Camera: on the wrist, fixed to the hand. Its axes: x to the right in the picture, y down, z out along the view.
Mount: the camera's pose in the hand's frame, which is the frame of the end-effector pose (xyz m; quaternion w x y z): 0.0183 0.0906 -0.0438 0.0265 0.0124 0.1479 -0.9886
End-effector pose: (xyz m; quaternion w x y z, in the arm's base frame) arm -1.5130 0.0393 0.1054 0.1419 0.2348 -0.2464 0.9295
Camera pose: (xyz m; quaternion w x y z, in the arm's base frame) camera -1.5790 -0.0110 0.0456 0.9562 0.1141 0.2581 -0.0779
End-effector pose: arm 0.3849 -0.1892 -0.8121 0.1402 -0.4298 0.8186 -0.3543
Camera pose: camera 0.2959 -0.1494 -0.8431 0.4623 0.7665 0.3868 0.2217
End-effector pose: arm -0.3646 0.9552 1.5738 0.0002 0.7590 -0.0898 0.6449
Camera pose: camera -0.4171 0.8687 1.5886 0.6414 0.0135 0.7560 0.1303
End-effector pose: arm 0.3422 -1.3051 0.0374 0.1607 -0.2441 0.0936 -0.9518
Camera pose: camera 0.3289 -1.3915 -0.0157 0.9474 -0.0438 0.2269 0.2213
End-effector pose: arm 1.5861 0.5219 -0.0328 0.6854 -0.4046 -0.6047 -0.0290
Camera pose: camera 1.6742 0.5651 -0.0617 0.0839 0.5999 -0.3150 -0.7307
